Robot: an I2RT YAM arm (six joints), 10 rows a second.
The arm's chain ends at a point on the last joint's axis. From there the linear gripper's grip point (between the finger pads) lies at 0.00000 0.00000 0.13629 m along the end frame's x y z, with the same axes.
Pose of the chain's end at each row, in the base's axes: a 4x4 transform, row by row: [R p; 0 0 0 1], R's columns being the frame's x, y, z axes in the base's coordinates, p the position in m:
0.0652, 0.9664, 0.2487, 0.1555; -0.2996, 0.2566, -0.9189, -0.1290; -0.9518, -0.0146, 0.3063, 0.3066; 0, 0, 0, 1
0.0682, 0.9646, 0.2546, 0.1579; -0.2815, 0.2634, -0.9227, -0.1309; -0.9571, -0.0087, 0.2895, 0.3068; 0, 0, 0, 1
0.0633, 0.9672, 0.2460, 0.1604; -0.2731, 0.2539, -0.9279, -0.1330; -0.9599, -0.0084, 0.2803, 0.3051; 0, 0, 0, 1
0.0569, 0.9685, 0.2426, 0.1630; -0.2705, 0.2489, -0.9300, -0.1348; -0.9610, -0.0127, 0.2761, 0.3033; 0, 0, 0, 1
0.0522, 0.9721, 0.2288, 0.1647; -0.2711, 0.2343, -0.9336, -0.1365; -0.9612, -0.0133, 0.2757, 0.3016; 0, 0, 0, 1
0.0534, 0.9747, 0.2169, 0.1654; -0.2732, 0.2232, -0.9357, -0.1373; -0.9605, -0.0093, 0.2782, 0.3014; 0, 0, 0, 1
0.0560, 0.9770, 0.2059, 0.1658; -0.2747, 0.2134, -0.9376, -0.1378; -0.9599, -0.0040, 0.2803, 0.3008; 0, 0, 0, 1
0.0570, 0.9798, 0.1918, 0.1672; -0.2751, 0.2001, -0.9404, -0.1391; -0.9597, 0.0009, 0.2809, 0.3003; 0, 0, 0, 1
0.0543, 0.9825, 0.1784, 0.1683; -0.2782, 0.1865, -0.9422, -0.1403; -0.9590, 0.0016, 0.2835, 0.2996; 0, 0, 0, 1
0.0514, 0.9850, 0.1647, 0.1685; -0.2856, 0.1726, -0.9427, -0.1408; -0.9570, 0.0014, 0.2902, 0.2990; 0, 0, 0, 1
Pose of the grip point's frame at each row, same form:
0.0652, 0.9664, 0.2487, 0.1894; -0.2996, 0.2566, -0.9189, -0.2542; -0.9518, -0.0146, 0.3063, 0.3483; 0, 0, 0, 1
0.0682, 0.9646, 0.2546, 0.1926; -0.2815, 0.2634, -0.9227, -0.2567; -0.9571, -0.0087, 0.2895, 0.3463; 0, 0, 0, 1
0.0633, 0.9672, 0.2460, 0.1939; -0.2731, 0.2539, -0.9279, -0.2595; -0.9599, -0.0084, 0.2803, 0.3433; 0, 0, 0, 1
0.0569, 0.9685, 0.2426, 0.1961; -0.2705, 0.2489, -0.9300, -0.2615; -0.9610, -0.0127, 0.2761, 0.3409; 0, 0, 0, 1
0.0522, 0.9721, 0.2288, 0.1959; -0.2711, 0.2343, -0.9336, -0.2637; -0.9612, -0.0133, 0.2757, 0.3392; 0, 0, 0, 1
0.0534, 0.9747, 0.2169, 0.1950; -0.2732, 0.2232, -0.9357, -0.2648; -0.9605, -0.0093, 0.2782, 0.3393; 0, 0, 0, 1
0.0560, 0.9770, 0.2059, 0.1939; -0.2747, 0.2134, -0.9376, -0.2656; -0.9599, -0.0040, 0.2803, 0.3390; 0, 0, 0, 1
0.0570, 0.9798, 0.1918, 0.1933; -0.2751, 0.2001, -0.9404, -0.2673; -0.9597, 0.0009, 0.2809, 0.3386; 0, 0, 0, 1
0.0543, 0.9825, 0.1784, 0.1926; -0.2782, 0.1865, -0.9422, -0.2687; -0.9590, 0.0016, 0.2835, 0.3382; 0, 0, 0, 1
0.0514, 0.9850, 0.1647, 0.1909; -0.2856, 0.1726, -0.9427, -0.2693; -0.9570, 0.0014, 0.2902, 0.3386; 0, 0, 0, 1

